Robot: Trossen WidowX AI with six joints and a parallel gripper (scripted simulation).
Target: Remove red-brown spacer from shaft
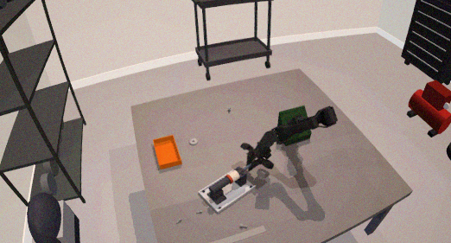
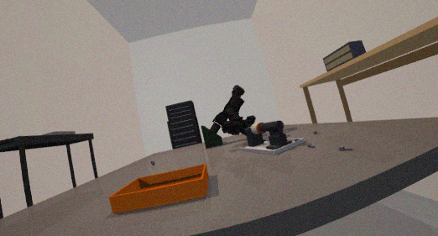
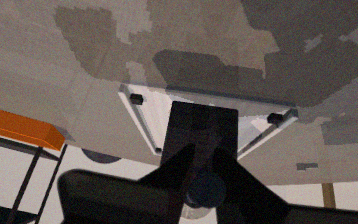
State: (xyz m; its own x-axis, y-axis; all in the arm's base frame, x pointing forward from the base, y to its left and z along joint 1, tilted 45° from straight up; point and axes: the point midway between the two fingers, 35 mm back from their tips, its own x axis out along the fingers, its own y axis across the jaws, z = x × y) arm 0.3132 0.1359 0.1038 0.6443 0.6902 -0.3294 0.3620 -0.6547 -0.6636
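Now: gripper tip 6 cm short of the dark shaft, 2 cm to the right of it and 2 cm below it. The rest, counted from my gripper tip: cream spacer: 9 cm ahead, 3 cm to the left, 2 cm above; red-brown spacer: 11 cm ahead, 4 cm to the left, 2 cm above; orange tray: 35 cm ahead, 29 cm to the right, 5 cm below.
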